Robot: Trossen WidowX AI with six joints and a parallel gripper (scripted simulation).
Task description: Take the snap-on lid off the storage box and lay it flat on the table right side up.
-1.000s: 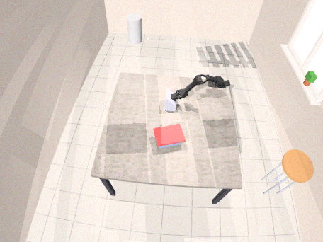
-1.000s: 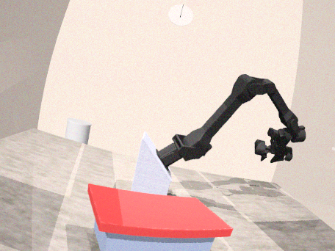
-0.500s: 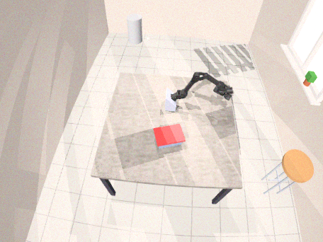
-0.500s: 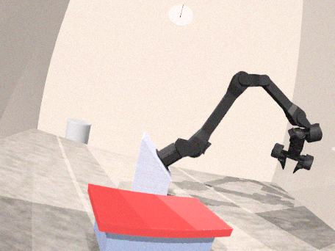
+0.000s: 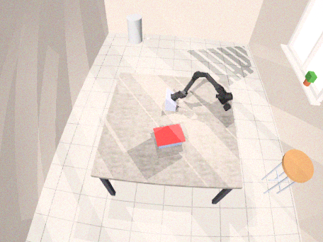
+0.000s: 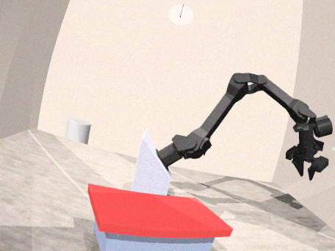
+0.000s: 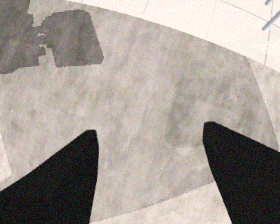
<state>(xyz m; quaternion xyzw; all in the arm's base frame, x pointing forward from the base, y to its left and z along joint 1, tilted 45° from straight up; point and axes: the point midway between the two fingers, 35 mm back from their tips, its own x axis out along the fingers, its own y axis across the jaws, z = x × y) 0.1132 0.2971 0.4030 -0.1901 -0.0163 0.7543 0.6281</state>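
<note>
Now: gripper tip 31 cm short of the lid, 55 cm to the left of it and 5 cm above it. Round my gripper tip: storage box 31 cm ahead, 55 cm to the right, 10 cm below.
</note>
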